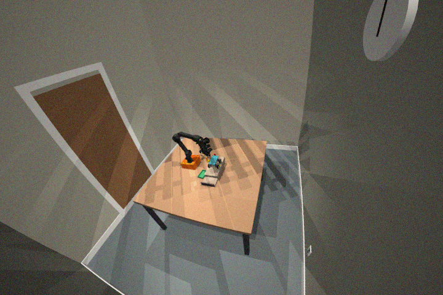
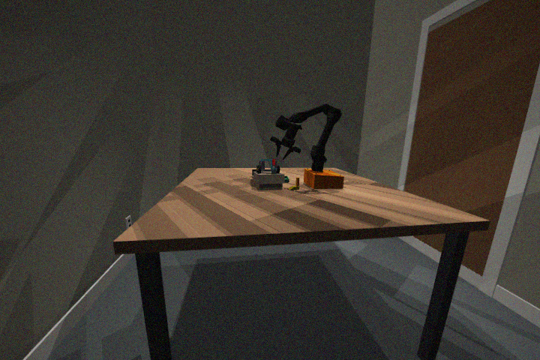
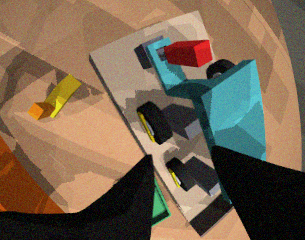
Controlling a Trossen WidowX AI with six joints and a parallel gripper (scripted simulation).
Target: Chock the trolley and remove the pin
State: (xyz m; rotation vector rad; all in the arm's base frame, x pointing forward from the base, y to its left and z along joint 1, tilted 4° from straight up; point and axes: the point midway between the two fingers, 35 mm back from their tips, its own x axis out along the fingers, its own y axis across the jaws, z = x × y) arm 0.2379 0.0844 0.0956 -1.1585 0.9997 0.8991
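Right now my gripper tip is 14 cm above the yellow chock, 9 cm past it and 7 cm to the right of it. From my gripper tip the other things lie so: red-headed stop pin 7 cm to the left, 4 cm below, 3 cm ahead; then trolley 7 cm ahead, 5 cm below, 2 cm to the right; then ramp 12 cm below, 7 cm ahead, 3 cm to the right.
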